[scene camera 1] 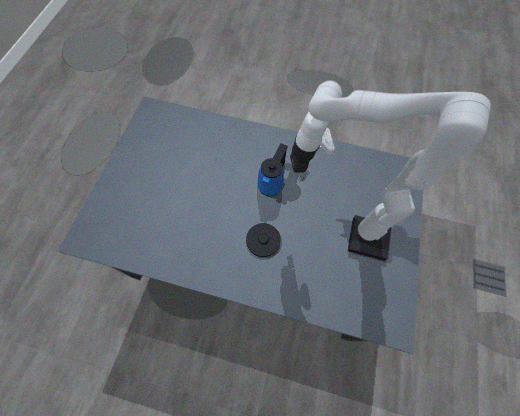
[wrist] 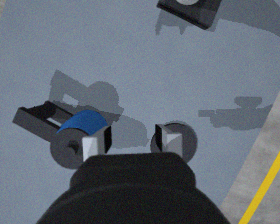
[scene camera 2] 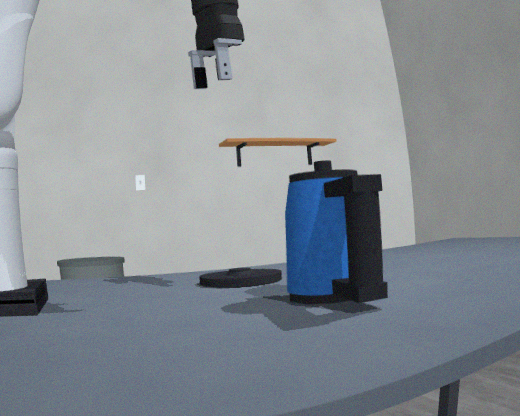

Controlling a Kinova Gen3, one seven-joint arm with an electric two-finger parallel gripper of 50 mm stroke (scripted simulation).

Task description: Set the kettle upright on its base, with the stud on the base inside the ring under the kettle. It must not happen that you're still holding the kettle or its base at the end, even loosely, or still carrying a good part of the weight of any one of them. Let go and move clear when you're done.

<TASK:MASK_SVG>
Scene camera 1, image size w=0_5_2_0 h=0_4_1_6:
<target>blue kettle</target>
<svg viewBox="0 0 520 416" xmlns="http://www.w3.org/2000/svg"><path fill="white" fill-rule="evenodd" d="M280 143L274 157L264 160L259 169L258 189L266 196L277 195L283 187L283 166L288 146Z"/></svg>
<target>round black base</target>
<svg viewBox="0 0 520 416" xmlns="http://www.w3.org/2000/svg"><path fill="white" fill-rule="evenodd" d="M259 223L248 231L246 244L254 255L268 257L278 250L281 237L274 226L267 223Z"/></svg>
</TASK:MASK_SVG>
